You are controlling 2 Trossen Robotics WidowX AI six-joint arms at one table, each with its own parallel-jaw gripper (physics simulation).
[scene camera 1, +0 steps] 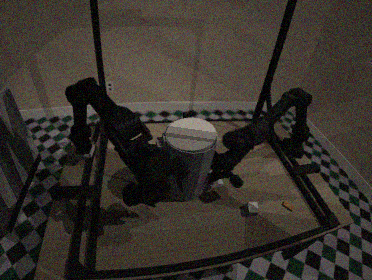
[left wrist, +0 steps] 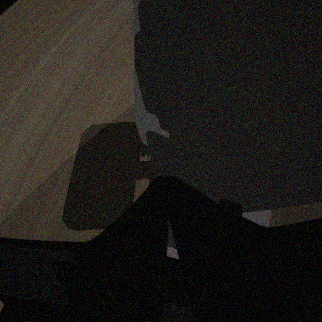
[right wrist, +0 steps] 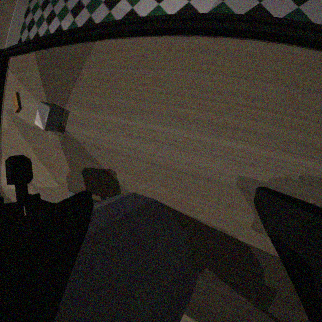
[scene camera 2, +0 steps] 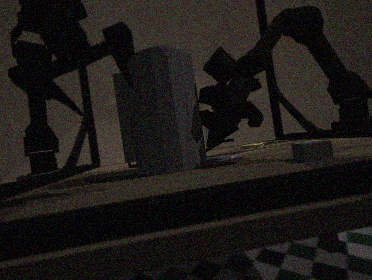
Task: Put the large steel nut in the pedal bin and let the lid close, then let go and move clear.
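Pixels of known places: left gripper, fingertip midpoint: (scene camera 1: 208,183) (left wrist: 165,183) (scene camera 2: 208,147); right gripper, fingertip midpoint: (scene camera 1: 168,198) (right wrist: 174,197) (scene camera 2: 108,100); left arm's base, link origin: (scene camera 1: 294,144) (scene camera 2: 355,119); right arm's base, link origin: (scene camera 1: 84,148) (scene camera 2: 44,172).
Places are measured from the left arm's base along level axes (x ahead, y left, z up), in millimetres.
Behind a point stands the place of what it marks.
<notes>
The grey pedal bin (scene camera 1: 197,169) @(x 515, y 392, z 134 mm) (scene camera 2: 157,116) @(x 541, y 400, z 69 mm) (right wrist: 134,255) @(x 577, y 397, z 54 mm) stands mid-table with its pale lid (scene camera 1: 190,133) @(x 554, y 322, z 213 mm) down. Its dark pedal plate (scene camera 1: 210,195) (left wrist: 102,176) (right wrist: 100,182) lies at the bin's front right foot. My left gripper (scene camera 1: 214,178) @(x 458, y 323, z -11 mm) (scene camera 2: 211,145) @(x 458, y 323, z -11 mm) (left wrist: 165,183) @(x 458, y 323, z -11 mm) is shut and empty. It hangs low beside the bin's right wall, just by the pedal. I cannot tell if it touches the pedal. My right gripper (scene camera 1: 157,186) (right wrist: 174,197) @(x 585, y 489, z 95 mm) is wide open at the bin's left side, with the bin body between its fingers. The steel nut shows in no view.
A small white cube (scene camera 1: 252,206) @(x 284, y 399, z -20 mm) (right wrist: 43,115) @(x 287, y 404, z -19 mm) and an orange chip (scene camera 1: 287,205) @(x 117, y 364, z -40 mm) (right wrist: 16,102) @(x 123, y 366, z -40 mm) lie front right on the table. A thin yellow piece (scene camera 2: 251,144) @(x 340, y 33, z -36 mm) lies behind the left gripper. Black frame posts (scene camera 1: 276,55) @(x 190, y -219, z 379 mm) and rails ring the table.
</notes>
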